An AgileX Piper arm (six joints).
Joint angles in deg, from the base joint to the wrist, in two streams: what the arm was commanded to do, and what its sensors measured. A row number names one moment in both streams.
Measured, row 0:
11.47, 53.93, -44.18, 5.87, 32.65, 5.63
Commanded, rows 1 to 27:
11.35, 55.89, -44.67, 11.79, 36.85, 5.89
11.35, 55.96, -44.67, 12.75, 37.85, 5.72
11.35, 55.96, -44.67, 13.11, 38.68, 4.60
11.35, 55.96, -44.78, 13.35, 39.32, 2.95
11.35, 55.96, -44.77, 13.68, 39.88, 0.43
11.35, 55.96, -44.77, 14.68, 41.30, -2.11
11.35, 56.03, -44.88, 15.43, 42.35, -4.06
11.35, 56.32, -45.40, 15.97, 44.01, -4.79
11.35, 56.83, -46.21, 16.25, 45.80, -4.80
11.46, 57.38, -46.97, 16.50, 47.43, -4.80
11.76, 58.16, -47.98, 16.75, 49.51, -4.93
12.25, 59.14, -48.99, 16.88, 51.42, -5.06
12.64, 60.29, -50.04, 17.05, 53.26, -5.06
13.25, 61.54, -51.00, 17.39, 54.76, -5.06
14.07, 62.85, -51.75, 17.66, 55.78, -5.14
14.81, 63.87, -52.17, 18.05, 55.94, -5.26
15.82, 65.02, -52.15, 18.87, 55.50, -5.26
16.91, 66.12, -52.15, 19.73, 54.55, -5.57
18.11, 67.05, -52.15, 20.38, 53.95, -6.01
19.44, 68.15, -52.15, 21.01, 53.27, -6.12
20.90, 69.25, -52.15, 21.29, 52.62, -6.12
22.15, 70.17, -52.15, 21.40, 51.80, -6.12
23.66, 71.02, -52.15, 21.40, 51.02, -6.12
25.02, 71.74, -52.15, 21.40, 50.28, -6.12
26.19, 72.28, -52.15, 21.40, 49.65, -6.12
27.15, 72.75, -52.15, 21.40, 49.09, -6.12
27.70, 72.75, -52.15, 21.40, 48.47, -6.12
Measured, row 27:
24.73, 71.66, -51.84, 21.26, 51.09, -5.47
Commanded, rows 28 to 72:
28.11, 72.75, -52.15, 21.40, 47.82, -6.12
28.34, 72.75, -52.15, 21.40, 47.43, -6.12
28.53, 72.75, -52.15, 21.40, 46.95, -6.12
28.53, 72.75, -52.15, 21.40, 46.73, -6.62
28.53, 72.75, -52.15, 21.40, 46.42, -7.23
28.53, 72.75, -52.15, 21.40, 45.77, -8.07
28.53, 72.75, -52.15, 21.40, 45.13, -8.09
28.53, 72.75, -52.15, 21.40, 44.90, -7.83
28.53, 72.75, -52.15, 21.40, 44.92, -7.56
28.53, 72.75, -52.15, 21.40, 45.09, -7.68
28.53, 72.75, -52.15, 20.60, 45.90, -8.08
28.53, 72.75, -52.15, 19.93, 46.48, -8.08
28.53, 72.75, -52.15, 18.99, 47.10, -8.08
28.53, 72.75, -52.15, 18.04, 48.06, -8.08
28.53, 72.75, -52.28, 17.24, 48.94, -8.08
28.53, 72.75, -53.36, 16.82, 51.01, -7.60
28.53, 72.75, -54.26, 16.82, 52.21, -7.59
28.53, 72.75, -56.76, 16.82, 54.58, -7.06
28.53, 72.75, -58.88, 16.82, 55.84, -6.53
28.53, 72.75, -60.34, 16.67, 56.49, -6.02
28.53, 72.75, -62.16, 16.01, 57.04, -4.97
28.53, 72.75, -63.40, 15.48, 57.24, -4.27
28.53, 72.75, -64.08, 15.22, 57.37, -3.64
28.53, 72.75, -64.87, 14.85, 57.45, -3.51
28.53, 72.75, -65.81, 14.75, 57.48, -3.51
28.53, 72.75, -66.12, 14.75, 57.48, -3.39
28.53, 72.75, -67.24, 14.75, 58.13, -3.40
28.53, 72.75, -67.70, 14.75, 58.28, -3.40
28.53, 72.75, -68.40, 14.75, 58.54, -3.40
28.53, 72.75, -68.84, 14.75, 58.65, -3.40
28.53, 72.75, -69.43, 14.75, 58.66, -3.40
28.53, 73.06, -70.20, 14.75, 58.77, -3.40
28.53, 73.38, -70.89, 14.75, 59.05, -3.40
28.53, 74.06, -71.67, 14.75, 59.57, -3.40
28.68, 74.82, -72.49, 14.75, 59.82, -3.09
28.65, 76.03, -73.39, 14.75, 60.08, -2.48
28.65, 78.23, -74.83, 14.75, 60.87, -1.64
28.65, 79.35, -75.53, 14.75, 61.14, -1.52
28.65, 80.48, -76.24, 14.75, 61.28, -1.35
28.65, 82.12, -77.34, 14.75, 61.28, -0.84
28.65, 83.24, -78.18, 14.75, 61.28, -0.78
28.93, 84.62, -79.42, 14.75, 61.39, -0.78
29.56, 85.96, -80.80, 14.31, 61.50, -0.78
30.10, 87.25, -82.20, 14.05, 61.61, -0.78
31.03, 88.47, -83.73, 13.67, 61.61, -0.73
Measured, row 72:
28.85, 84.49, -79.11, 14.99, 61.32, -0.95
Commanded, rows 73 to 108:
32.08, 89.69, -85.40, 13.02, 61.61, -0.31
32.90, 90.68, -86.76, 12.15, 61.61, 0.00
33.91, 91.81, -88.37, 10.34, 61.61, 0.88
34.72, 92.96, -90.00, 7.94, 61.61, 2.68
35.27, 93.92, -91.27, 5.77, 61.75, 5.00
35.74, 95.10, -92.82, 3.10, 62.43, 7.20
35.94, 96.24, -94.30, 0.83, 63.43, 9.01
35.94, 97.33, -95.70, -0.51, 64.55, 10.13
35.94, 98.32, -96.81, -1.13, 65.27, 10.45
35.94, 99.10, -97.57, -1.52, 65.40, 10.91
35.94, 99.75, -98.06, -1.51, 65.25, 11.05
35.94, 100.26, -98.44, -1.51, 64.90, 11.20
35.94, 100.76, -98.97, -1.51, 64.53, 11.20
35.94, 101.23, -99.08, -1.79, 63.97, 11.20
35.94, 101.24, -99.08, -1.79, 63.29, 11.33
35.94, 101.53, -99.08, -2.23, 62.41, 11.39
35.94, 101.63, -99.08, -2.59, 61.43, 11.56
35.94, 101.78, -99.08, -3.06, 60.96, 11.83
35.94, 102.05, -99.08, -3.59, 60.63, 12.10
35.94, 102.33, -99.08, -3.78, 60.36, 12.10
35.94, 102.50, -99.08, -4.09, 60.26, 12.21
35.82, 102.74, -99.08, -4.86, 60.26, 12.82
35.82, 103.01, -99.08, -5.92, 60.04, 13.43
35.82, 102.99, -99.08, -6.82, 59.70, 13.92
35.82, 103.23, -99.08, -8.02, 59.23, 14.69
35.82, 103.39, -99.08, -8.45, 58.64, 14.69
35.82, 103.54, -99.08, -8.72, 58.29, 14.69
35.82, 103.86, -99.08, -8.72, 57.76, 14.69
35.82, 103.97, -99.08, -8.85, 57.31, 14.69
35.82, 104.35, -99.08, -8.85, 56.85, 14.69
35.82, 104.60, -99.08, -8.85, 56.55, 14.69
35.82, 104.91, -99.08, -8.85, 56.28, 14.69
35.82, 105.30, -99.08, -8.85, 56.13, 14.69
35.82, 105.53, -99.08, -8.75, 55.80, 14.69
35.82, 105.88, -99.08, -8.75, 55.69, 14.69
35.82, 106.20, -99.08, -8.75, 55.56, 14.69
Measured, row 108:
35.88, 105.27, -98.63, -8.44, 56.67, 14.42
